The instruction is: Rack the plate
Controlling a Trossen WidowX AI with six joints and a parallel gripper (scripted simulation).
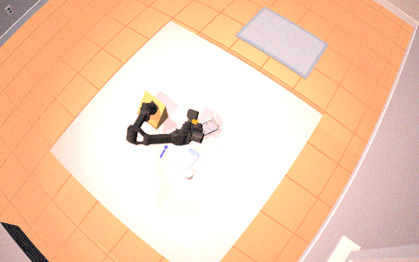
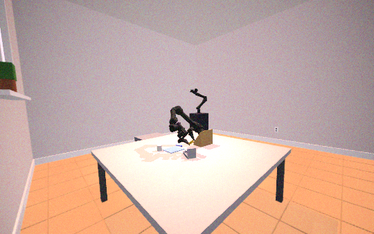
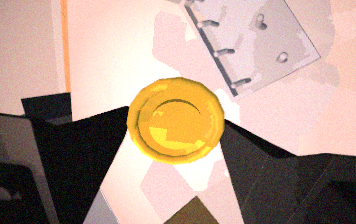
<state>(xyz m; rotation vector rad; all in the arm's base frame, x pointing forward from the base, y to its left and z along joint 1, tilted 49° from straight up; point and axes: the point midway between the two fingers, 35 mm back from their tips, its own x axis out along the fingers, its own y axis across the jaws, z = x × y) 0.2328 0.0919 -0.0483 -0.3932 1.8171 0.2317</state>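
The dish rack lies 70 mm below my gripper tip, 60 mm ahead of it and 40 mm to the left of it. Round my gripper tip: yellow plate: 10 mm above; then light blue mat: 170 mm to the right, 90 mm below, 90 mm ahead; then blue spoon: 230 mm to the right, 80 mm below, 10 mm behind.
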